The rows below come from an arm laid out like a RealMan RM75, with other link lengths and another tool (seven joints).
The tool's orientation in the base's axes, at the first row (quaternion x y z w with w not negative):
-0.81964, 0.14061, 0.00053, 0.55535
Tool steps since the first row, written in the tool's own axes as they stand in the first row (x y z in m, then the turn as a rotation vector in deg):
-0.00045, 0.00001, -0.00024, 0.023, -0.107, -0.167
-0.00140, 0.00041, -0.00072, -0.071, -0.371, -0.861
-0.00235, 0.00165, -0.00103, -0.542, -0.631, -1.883
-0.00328, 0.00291, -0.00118, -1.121, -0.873, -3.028
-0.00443, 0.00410, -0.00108, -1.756, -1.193, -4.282
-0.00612, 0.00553, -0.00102, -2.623, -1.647, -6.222
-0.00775, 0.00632, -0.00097, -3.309, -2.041, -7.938
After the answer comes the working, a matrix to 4 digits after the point.
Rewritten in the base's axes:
-0.00047, -0.00012, 0.00015, 0.021, -0.121, 0.158
-0.00155, -0.00047, 0.00012, -0.116, -0.640, 0.679
-0.00280, -0.00096, -0.00074, -0.667, -1.373, 1.381
-0.00401, -0.00132, -0.00168, -1.345, -2.199, 2.131
-0.00537, -0.00137, -0.00262, -2.076, -3.085, 3.002
-0.00731, -0.00142, -0.00368, -3.105, -4.496, 4.295
-0.00905, -0.00127, -0.00416, -3.939, -5.766, 5.419

The tool's axes in the first row as the columns of a matrix, in the base's axes (rounded; the answer above uses it unrounded):
0.9605, -0.2311, 0.1553
-0.2299, -0.3436, 0.9105
-0.1570, -0.9102, -0.3832

